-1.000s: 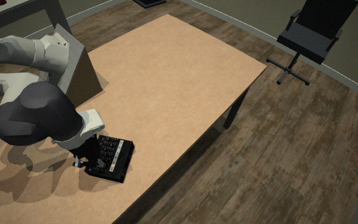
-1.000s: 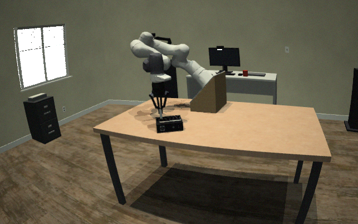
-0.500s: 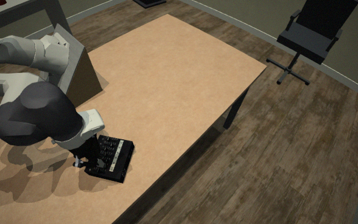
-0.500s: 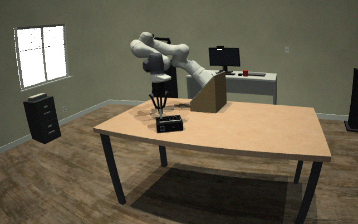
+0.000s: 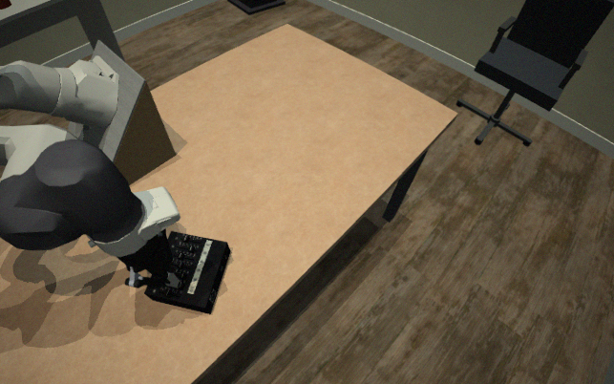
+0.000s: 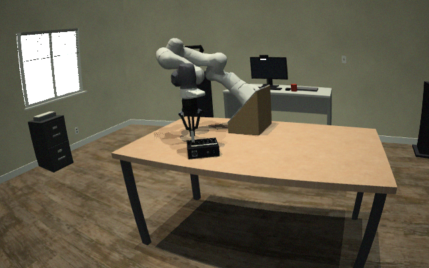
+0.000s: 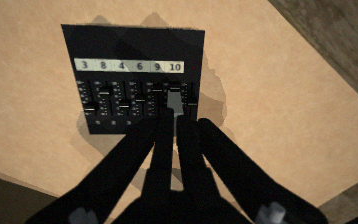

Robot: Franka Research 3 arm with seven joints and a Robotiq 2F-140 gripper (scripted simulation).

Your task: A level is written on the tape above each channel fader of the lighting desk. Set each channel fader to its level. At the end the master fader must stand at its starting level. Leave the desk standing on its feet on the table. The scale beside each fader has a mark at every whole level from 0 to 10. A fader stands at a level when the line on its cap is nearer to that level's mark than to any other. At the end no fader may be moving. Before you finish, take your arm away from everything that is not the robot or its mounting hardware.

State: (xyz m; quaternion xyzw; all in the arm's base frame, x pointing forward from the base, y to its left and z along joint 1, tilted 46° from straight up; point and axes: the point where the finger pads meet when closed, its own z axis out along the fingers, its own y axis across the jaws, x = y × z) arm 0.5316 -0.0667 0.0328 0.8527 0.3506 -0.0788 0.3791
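My hand is 10 mm short of the master fader, 20 mm to the left of it and 30 mm above it.
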